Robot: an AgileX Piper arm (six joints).
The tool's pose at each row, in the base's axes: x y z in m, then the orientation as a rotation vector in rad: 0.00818, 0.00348, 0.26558, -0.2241, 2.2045, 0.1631; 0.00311, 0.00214, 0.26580, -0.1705, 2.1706, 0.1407; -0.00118, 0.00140, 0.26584, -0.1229, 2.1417, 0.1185; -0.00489, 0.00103, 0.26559, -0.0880, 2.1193, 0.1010; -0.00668, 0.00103, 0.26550, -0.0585, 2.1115, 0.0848; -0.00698, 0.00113, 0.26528, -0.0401, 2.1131, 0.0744; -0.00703, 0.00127, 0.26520, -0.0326, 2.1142, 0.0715; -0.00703, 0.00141, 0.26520, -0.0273, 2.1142, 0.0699; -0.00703, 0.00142, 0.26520, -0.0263, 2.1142, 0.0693; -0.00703, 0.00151, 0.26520, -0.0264, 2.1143, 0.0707; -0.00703, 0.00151, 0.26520, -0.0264, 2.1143, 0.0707; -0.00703, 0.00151, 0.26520, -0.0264, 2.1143, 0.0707; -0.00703, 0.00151, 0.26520, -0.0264, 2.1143, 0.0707
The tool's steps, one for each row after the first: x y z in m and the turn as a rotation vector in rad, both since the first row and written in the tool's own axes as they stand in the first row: 0.00295, -0.00019, -0.00434, 0.0363, -0.0388, 0.0263; 0.00552, 0.00003, -0.00784, 0.0706, -0.0713, 0.0494; 0.00795, 0.00048, -0.01065, 0.0969, -0.0958, 0.0660; 0.00908, 0.00086, -0.01199, 0.1199, -0.1051, 0.0808; 0.00942, 0.00102, -0.01207, 0.1343, -0.1043, 0.0907; 0.00950, 0.00116, -0.01203, 0.1392, -0.1035, 0.0952; 0.00949, 0.00130, -0.01200, 0.1423, -0.1038, 0.0986; 0.00948, 0.00131, -0.01200, 0.1432, -0.1038, 0.0991; 0.00948, 0.00140, -0.01198, 0.1421, -0.1038, 0.0995; 0.00948, 0.00140, -0.01198, 0.1421, -0.1038, 0.0995; 0.00948, 0.00140, -0.01198, 0.1421, -0.1038, 0.0995; 0.00948, 0.00140, -0.01198, 0.1421, -0.1038, 0.0995
